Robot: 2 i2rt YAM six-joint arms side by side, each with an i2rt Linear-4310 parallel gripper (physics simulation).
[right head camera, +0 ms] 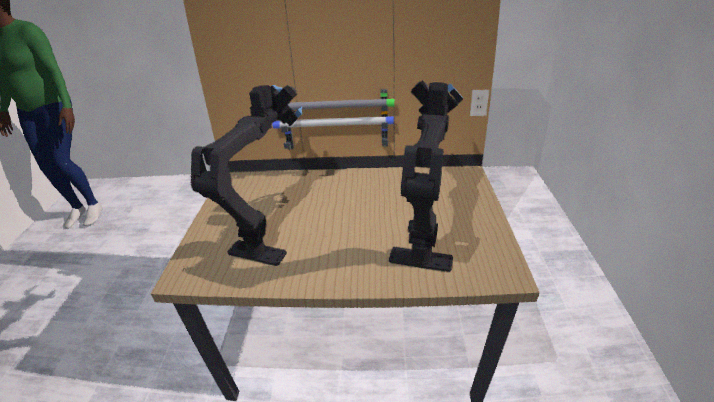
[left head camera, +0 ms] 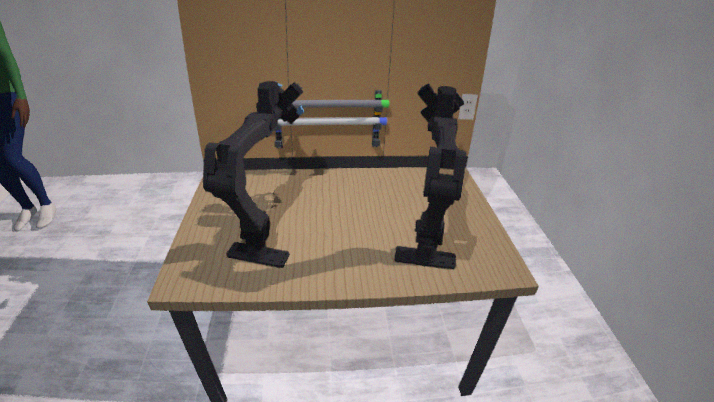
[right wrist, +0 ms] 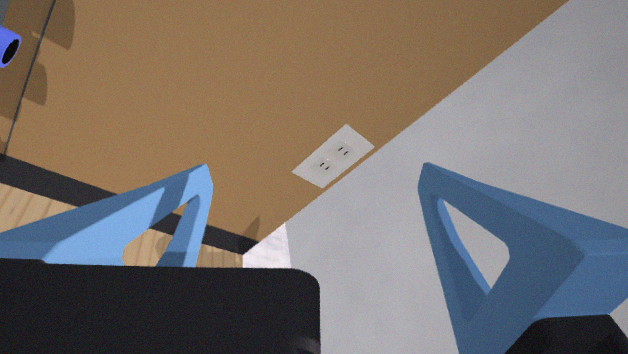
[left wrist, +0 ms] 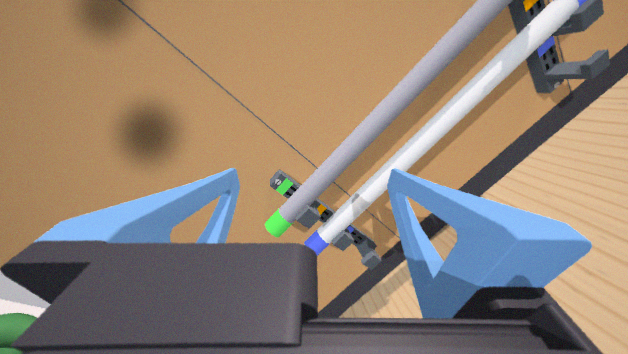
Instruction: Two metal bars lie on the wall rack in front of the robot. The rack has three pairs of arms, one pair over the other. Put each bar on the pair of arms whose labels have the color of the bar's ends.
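Seen in the pictures: left gripper, fingertip midpoint: [left wrist: 313,177]; right gripper, fingertip midpoint: [right wrist: 315,175]; left arm's base at its link origin: [right head camera: 256,253] [left head camera: 257,255]; right arm's base at its link origin: [right head camera: 420,260] [left head camera: 425,258].
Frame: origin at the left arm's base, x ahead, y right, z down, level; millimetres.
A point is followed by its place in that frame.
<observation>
The grey bar with green ends [left head camera: 340,103] {x 573, y 137, z -324 mm} [right head camera: 345,104] {x 572, y 137, z -322 mm} [left wrist: 400,102] {x 554, y 75, z -322 mm} lies on the top, green-labelled arms of the wall rack [left head camera: 376,139] {x 641, y 280, z -154 mm} [right head camera: 384,139] {x 602, y 287, z -171 mm} [left wrist: 542,80] {x 650, y 262, z -144 mm}. The white bar with blue ends [left head camera: 335,121] {x 565, y 119, z -249 mm} [right head camera: 345,121] {x 569, y 134, z -250 mm} [left wrist: 450,116] {x 564, y 115, z -252 mm} lies on the middle, orange-labelled arms. The lowest, blue-labelled arms hold no bar. My left gripper [left head camera: 290,97] {x 391, y -1, z -402 mm} [right head camera: 289,100] {x 391, y -1, z -402 mm} [left wrist: 313,177] {x 391, y -1, z -402 mm} is open and empty, tilted, in front of the bars' left part. My right gripper [left head camera: 441,96] {x 506, y 523, z -402 mm} [right head camera: 438,95] {x 506, y 523, z -402 mm} [right wrist: 315,175] {x 506, y 523, z -402 mm} is open and empty, right of the rack; head views partly hide its fingers.
The wooden table [left head camera: 340,225] {x 222, y 225, z 0 mm} [right head camera: 345,225] {x 225, y 239, z 0 mm} stands below the rack, against the brown wall panel [left head camera: 335,45] {x 618, y 103, z -542 mm} [right head camera: 340,45] {x 622, y 113, z -546 mm}. A white wall outlet [left head camera: 468,107] {x 778, y 653, z -297 mm} [right head camera: 479,103] {x 777, y 651, z -298 mm} [right wrist: 333,156] {x 778, y 648, z -304 mm} is on the right. A person in green [left head camera: 17,130] [right head camera: 37,70] stands at the far left.
</observation>
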